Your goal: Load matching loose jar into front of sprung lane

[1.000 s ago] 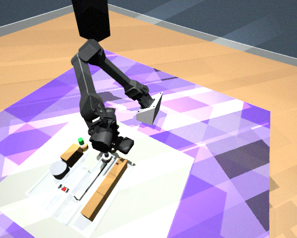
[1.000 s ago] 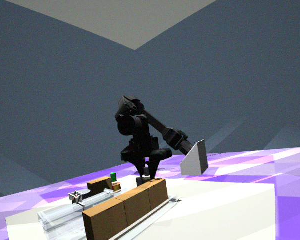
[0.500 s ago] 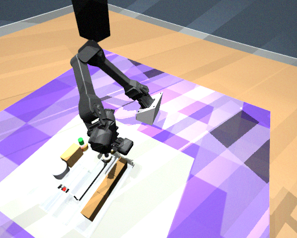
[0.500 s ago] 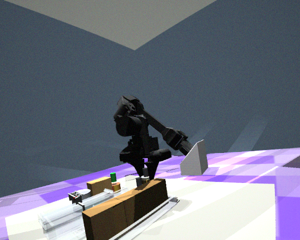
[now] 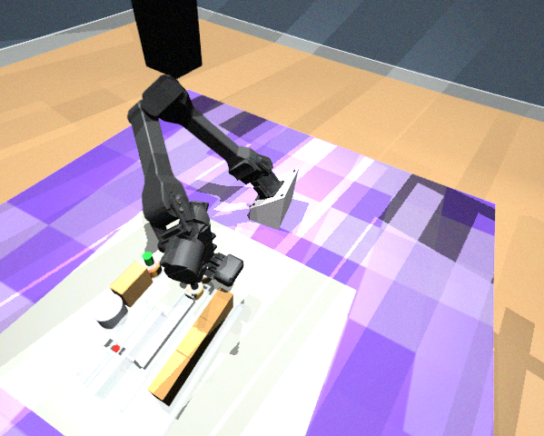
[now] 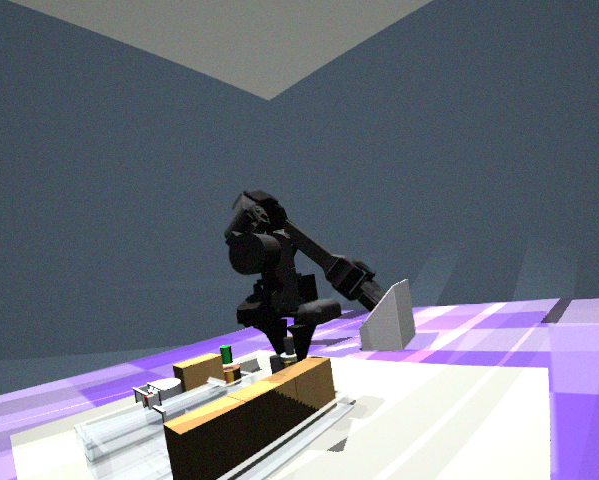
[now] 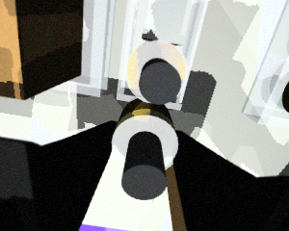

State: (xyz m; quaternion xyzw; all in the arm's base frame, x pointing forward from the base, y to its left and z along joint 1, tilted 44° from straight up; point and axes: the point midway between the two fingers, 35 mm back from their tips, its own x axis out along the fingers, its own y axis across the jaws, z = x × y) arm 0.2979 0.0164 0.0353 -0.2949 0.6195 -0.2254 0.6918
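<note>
My gripper tip is 180 mm short of the lane, 30 mm above it and 20 mm to the left of it. From my gripper tip the other things lie so: grey cylinder (170 mm ahead, 120 mm to the right, 20 mm below); red mark (220 mm ahead, 30 mm to the right, 20 mm above).
</note>
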